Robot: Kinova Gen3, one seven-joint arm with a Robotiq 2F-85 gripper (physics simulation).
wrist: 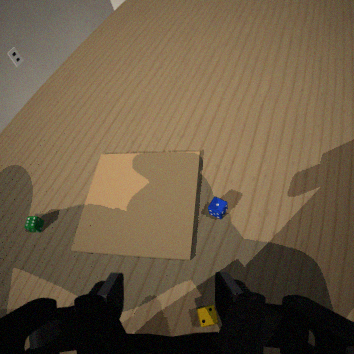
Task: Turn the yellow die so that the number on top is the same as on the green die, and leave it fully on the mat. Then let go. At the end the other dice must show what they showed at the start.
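Frame: origin at the arm's base, x ahead, y left, z up, level; centimetres.
Where they show: gripper, fingertip midpoint: (169, 288).
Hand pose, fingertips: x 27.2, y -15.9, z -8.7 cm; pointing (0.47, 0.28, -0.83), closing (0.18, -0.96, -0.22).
Observation:
Things, the pixels of their top centre, and the offset from my fingertips. Level surfaces: height alone.
- yellow die, middle of its top: (206, 314) dx -0.4, dy -1.4, dz -9.6 cm
- green die, middle of its top: (29, 221) dx +6.5, dy +21.3, dz -9.6 cm
- tan square mat, middle of its top: (137, 197) dx +11.4, dy +8.4, dz -10.9 cm
- blue die, middle of its top: (216, 204) dx +10.6, dy -1.2, dz -9.6 cm
- wooden table, its level: dz -11.3 cm
The yellow die (207, 316) lies on the table off the mat, low in the view, near the right-hand finger. Its visible upper face shows two black pips; its far right side is partly hidden by the finger. My gripper (169, 288) is open, with nothing held between its fingers, and hangs above the table. The green die (34, 224) lies left of the mat; its face toward me shows several white pips, too small to count surely. The tan square mat (110, 230) lies on the table ahead of the fingers.
The blue die (218, 207) lies close to the right of the mat, with one pip on its upper face. Arm shadows fall over the mat and the wooden table (240, 90). A grey wall with a socket (15, 56) stands beyond the table edge at the upper left.

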